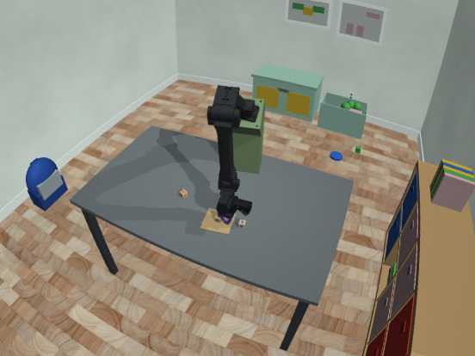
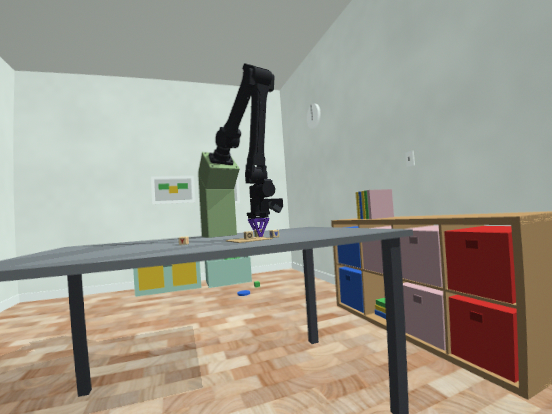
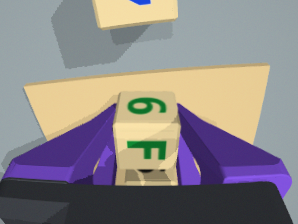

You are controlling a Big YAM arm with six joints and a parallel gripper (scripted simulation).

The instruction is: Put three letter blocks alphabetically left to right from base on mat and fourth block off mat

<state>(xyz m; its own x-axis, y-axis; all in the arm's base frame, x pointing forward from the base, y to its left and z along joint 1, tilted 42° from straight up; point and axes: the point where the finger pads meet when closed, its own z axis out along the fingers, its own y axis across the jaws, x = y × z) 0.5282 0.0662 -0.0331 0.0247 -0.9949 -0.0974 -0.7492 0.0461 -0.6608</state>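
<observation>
Right now the wooden block is 50 mm to the right of my hand. Also, from my hand: mat: 10 mm ahead, 50 mm to the right, 20 mm below.
</observation>
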